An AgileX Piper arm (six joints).
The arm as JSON. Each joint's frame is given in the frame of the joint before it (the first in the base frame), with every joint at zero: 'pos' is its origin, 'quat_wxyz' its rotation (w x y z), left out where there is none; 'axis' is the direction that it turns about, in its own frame. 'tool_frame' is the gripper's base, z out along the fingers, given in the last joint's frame.
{
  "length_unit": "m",
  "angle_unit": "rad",
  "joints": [
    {
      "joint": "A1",
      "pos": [
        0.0,
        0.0,
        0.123
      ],
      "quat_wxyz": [
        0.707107,
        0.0,
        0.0,
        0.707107
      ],
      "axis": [
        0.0,
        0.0,
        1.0
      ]
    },
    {
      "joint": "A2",
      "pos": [
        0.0,
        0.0,
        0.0
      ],
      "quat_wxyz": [
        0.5,
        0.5,
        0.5,
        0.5
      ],
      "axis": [
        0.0,
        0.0,
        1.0
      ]
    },
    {
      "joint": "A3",
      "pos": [
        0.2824,
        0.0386,
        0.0
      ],
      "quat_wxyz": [
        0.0,
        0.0,
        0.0,
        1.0
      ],
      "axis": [
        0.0,
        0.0,
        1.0
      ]
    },
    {
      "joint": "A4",
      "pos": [
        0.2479,
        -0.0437,
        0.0
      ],
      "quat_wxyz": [
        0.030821,
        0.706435,
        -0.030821,
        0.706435
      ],
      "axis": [
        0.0,
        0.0,
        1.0
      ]
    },
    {
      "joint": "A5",
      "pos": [
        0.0,
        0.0,
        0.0
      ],
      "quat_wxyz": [
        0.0,
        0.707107,
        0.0,
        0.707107
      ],
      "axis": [
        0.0,
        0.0,
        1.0
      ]
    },
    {
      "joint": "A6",
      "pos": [
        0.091,
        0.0,
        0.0
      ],
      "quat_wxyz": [
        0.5,
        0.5,
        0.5,
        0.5
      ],
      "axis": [
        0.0,
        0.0,
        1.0
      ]
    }
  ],
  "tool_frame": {
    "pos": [
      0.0,
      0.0,
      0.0
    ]
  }
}
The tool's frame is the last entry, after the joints.
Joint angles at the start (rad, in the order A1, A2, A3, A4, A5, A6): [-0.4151, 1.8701, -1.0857, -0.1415, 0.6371, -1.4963]
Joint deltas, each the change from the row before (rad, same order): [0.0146, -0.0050, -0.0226, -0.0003, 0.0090, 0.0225]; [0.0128, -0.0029, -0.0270, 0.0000, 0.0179, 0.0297]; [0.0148, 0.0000, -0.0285, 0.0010, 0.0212, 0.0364]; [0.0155, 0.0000, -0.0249, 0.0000, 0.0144, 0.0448]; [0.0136, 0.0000, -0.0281, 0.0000, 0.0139, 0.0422]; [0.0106, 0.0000, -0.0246, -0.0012, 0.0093, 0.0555]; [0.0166, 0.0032, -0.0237, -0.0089, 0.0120, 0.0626]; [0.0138, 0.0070, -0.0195, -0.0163, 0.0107, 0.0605]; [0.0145, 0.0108, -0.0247, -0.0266, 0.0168, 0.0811]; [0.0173, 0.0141, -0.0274, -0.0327, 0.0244, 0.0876]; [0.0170, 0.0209, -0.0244, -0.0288, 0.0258, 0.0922]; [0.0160, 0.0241, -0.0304, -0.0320, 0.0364, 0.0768]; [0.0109, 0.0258, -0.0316, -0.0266, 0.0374, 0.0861]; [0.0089, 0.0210, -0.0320, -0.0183, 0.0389, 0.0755]
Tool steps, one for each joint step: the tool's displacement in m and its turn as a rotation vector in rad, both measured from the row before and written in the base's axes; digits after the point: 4 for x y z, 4 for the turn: [0.0060, 0.0029, 0.0068, -0.0040, -0.0207, -0.0079]; [0.0058, 0.0023, 0.0070, 0.0001, -0.0160, -0.0178]; [0.0060, 0.0031, 0.0064, 0.0043, -0.0133, -0.0231]; [0.0058, 0.0037, 0.0057, 0.0054, -0.0178, -0.0290]; [0.0060, 0.0030, 0.0066, 0.0043, -0.0209, -0.0282]; [0.0052, 0.0022, 0.0060, 0.0076, -0.0244, -0.0425]; [0.0055, 0.0040, 0.0046, 0.0060, -0.0175, -0.0395]; [0.0045, 0.0029, 0.0022, 0.0017, -0.0093, -0.0367]; [0.0051, 0.0023, 0.0021, -0.0009, -0.0074, -0.0517]; [0.0054, 0.0030, 0.0014, -0.0040, -0.0012, -0.0542]; [0.0052, 0.0032, -0.0021, 0.0011, 0.0057, -0.0618]; [0.0053, 0.0024, -0.0019, -0.0076, 0.0159, -0.0504]; [0.0049, 0.0008, -0.0024, -0.0042, 0.0117, -0.0681]; [0.0043, 0.0007, -0.0006, -0.0029, 0.0078, -0.0652]
